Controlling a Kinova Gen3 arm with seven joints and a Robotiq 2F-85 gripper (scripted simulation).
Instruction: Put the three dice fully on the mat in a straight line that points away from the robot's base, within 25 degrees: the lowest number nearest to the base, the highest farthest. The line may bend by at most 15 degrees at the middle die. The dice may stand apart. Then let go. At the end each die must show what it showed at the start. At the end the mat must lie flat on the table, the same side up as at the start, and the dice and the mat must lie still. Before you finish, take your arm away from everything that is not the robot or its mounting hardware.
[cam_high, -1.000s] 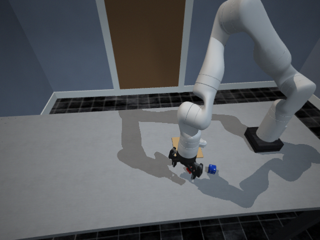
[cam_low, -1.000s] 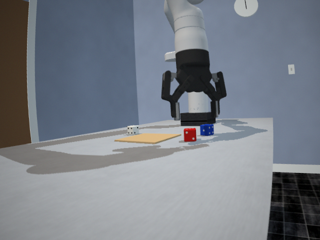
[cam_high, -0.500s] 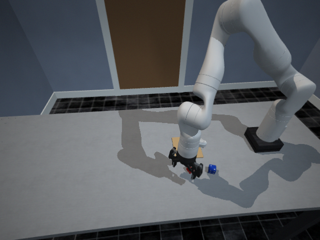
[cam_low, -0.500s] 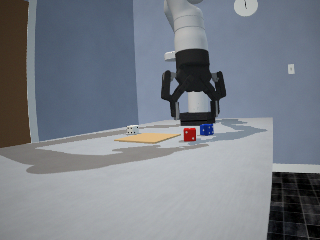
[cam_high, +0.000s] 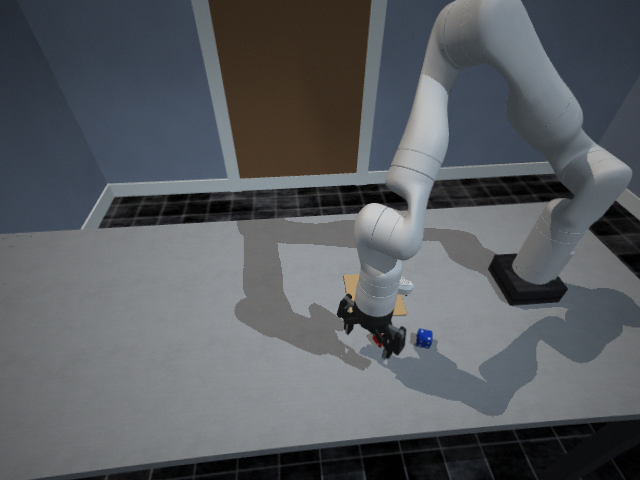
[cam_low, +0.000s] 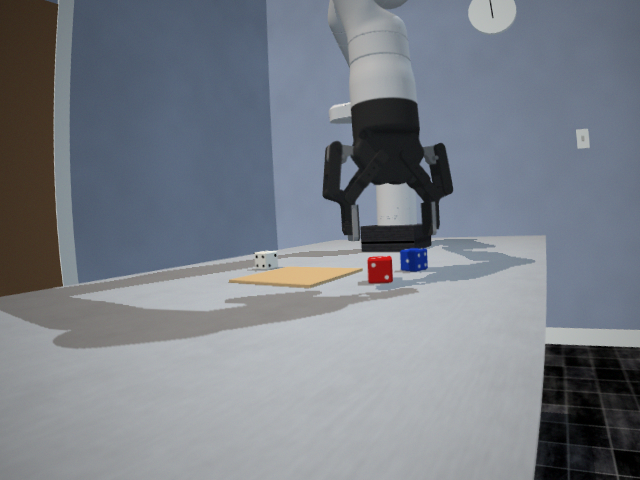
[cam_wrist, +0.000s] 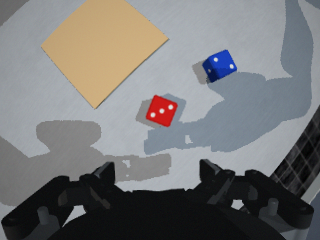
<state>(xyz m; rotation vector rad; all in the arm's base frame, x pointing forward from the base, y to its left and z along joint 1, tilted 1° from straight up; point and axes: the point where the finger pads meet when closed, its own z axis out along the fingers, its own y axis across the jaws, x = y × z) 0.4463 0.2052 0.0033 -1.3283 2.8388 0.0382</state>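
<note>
Right now my hand is 40 mm past the red die, 40 mm to the left of it and 50 mm above it. Round my hand: white die (100 mm behind, 290 mm to the right, 50 mm below); tan mat (40 mm behind, 180 mm to the right, 60 mm below); blue die (140 mm behind, 40 mm to the right, 50 mm below).
</note>
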